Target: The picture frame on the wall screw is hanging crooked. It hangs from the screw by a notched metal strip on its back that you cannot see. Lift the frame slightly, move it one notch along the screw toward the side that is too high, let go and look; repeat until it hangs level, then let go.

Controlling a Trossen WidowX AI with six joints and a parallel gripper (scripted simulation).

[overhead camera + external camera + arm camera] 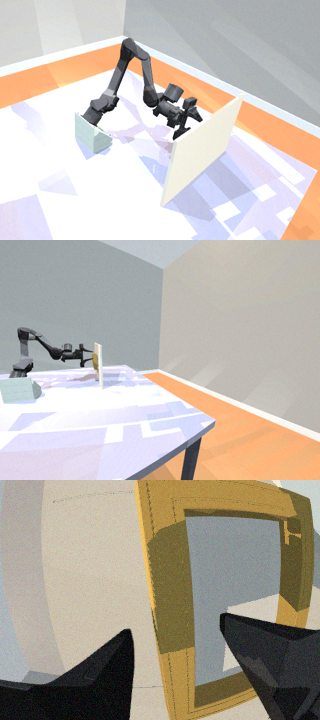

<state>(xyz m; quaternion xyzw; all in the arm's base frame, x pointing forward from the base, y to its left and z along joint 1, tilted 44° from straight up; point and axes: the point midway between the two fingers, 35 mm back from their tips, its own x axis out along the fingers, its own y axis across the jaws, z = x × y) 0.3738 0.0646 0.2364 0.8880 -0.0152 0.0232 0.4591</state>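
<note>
Right now the picture frame is 10 mm ahead of my gripper tip and 50 mm below it. Round my gripper tip: cream wall panel: 30 mm ahead, 60 mm below.
</note>
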